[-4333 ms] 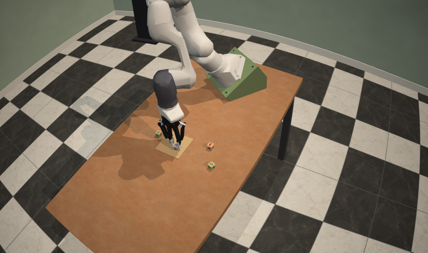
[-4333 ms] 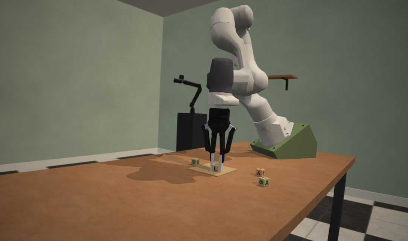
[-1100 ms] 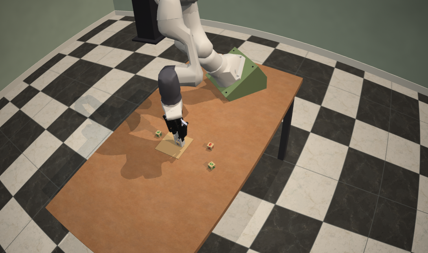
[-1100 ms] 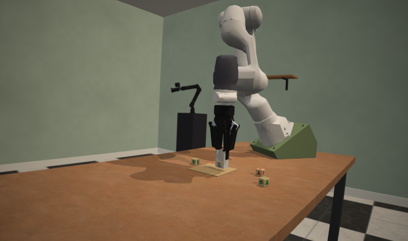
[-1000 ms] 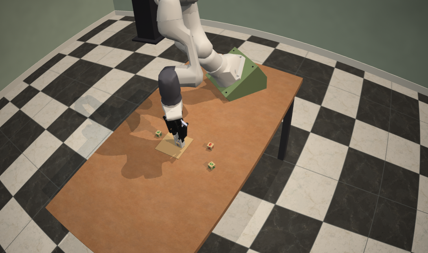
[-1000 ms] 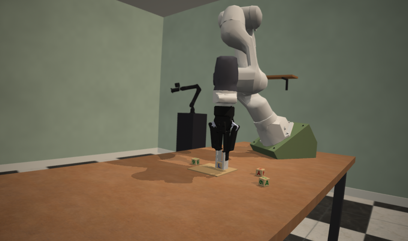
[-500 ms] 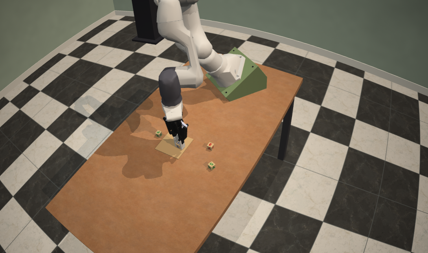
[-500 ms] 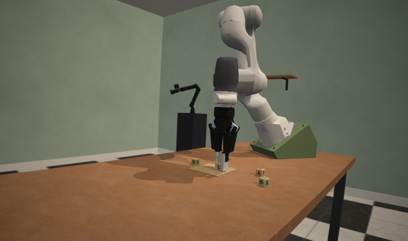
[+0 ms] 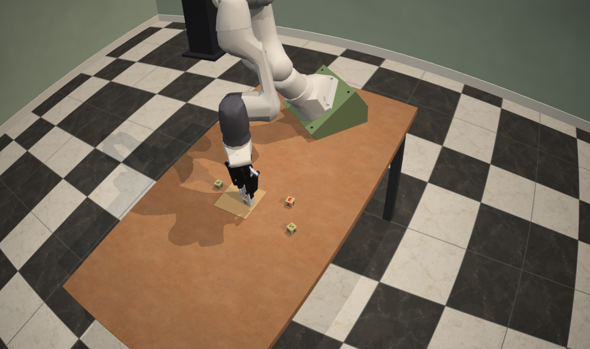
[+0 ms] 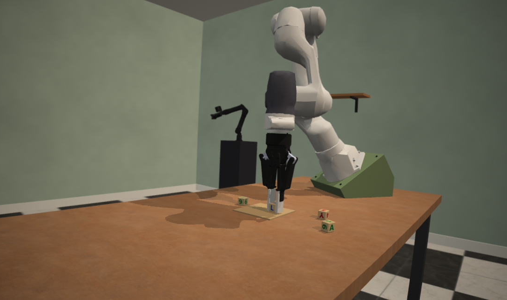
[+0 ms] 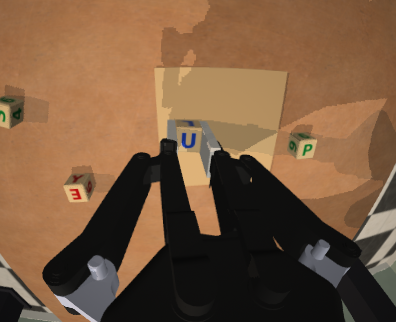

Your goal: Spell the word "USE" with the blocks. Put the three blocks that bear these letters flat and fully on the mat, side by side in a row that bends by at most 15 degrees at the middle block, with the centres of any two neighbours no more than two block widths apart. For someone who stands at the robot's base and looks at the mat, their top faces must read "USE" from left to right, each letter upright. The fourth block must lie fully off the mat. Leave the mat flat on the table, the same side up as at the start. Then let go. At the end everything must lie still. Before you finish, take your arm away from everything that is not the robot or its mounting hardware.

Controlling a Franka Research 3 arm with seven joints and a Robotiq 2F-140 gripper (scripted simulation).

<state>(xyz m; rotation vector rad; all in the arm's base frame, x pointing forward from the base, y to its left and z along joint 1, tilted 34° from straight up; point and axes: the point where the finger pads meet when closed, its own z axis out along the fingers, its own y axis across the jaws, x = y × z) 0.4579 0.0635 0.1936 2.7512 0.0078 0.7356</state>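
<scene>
Now: the U block 2 cm below my hand. From my hand the other things lie so: E block: 6 cm behind, 13 cm to the left, 3 cm below; mat: 4 cm to the right, 4 cm below; green P block: 2 cm behind, 14 cm to the right, 3 cm below.
</scene>
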